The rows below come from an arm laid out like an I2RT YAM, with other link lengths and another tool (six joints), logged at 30 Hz.
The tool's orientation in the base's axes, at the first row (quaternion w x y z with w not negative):
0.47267 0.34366 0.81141 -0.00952
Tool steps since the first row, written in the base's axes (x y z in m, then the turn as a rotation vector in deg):
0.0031 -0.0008 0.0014 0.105 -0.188 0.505
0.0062 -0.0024 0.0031 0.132 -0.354 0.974
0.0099 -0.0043 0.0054 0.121 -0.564 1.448
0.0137 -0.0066 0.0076 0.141 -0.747 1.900
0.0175 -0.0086 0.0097 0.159 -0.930 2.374
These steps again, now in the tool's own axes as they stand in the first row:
-0.0025 0.0016 0.0019 -0.527 0.072 -0.135
-0.0057 0.0026 0.0038 -0.990 0.106 -0.318
-0.0097 0.0040 0.0060 -1.468 0.086 -0.517
-0.0138 0.0051 0.0085 -1.924 0.097 -0.689
-0.0178 0.0064 0.0109 -2.397 0.115 -0.875

